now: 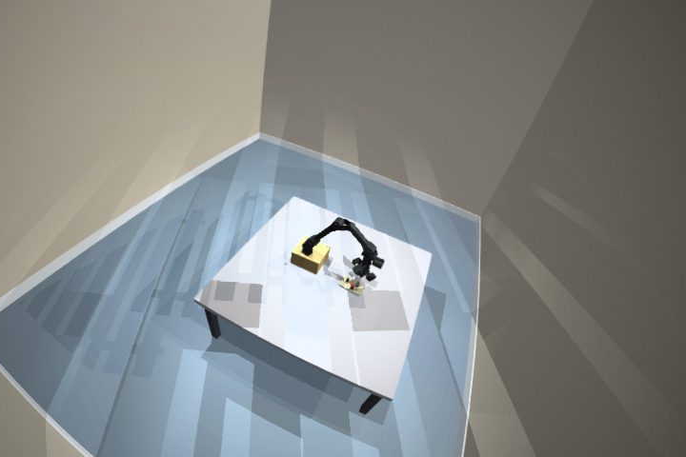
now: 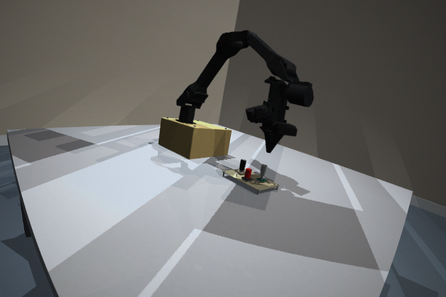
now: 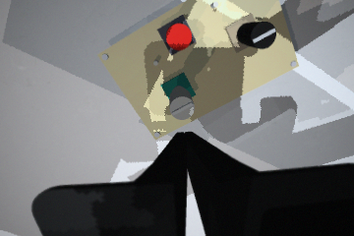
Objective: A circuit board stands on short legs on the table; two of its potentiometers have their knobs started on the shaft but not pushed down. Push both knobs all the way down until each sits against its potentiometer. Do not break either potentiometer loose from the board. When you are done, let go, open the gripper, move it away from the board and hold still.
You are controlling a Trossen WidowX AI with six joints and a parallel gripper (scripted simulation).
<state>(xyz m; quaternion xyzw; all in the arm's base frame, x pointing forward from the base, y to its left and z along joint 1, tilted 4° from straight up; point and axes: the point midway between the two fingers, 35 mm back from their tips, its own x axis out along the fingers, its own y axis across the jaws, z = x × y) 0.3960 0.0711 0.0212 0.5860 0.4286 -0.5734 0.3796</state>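
My gripper tip is now 50 mm above the grey knob. Round my gripper tip: black knob: 70 mm behind, 30 mm to the right, 60 mm below.
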